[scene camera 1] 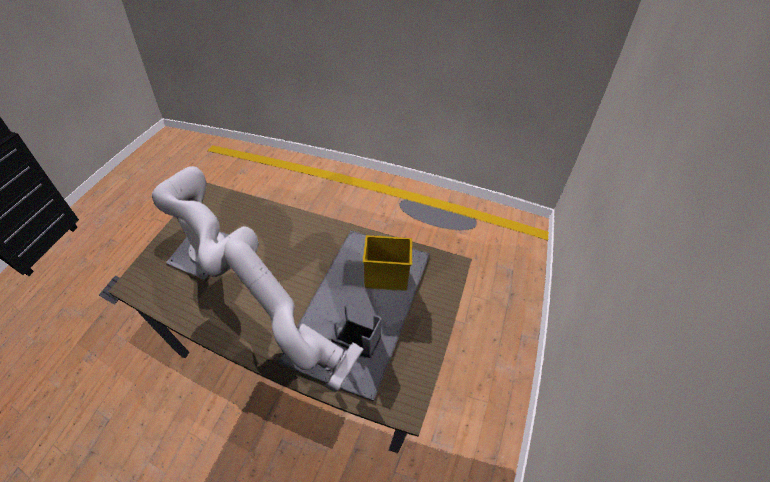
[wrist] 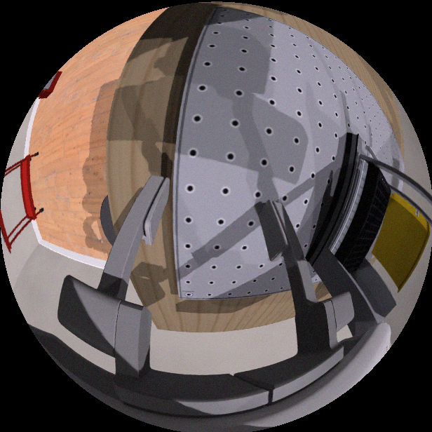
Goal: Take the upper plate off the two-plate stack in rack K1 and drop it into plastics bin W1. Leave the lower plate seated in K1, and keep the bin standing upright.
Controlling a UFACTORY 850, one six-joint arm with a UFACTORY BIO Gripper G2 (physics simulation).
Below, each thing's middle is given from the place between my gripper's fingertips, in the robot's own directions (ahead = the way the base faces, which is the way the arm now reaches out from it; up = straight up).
Labels:
I see the black gridded plate (wrist: 374,198) 2 cm behind my hand, 17 cm to the left of it and 4 cm above it. Also, from my hand: yellow plastics bin W1 (scene camera 1: 387,260): 7 cm behind, 47 cm to the left, 9 cm above.

